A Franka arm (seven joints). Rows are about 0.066 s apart.
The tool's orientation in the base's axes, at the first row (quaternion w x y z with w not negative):
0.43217, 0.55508, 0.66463, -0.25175
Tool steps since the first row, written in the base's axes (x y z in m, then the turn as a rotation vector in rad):
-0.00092, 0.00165, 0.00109, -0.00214, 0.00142, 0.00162
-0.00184, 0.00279, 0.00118, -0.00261, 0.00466, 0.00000
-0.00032, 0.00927, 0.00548, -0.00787, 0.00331, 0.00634
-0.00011, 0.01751, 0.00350, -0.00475, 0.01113, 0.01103
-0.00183, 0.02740, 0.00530, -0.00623, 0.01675, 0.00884
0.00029, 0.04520, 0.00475, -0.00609, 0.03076, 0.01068
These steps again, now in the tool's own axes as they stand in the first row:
-0.00006, -0.00030, -0.00216, -0.00062, -0.00144, -0.00260
0.00046, -0.00087, -0.00340, 0.00245, -0.00130, -0.00457
0.00015, 0.00287, -0.01038, -0.00361, -0.00575, -0.00819
0.00612, 0.00490, -0.01604, -0.00358, -0.00008, -0.01598
0.00975, 0.00606, -0.02550, 0.00123, -0.00036, -0.01990
0.01946, 0.01258, -0.03910, 0.00694, 0.00364, -0.03218

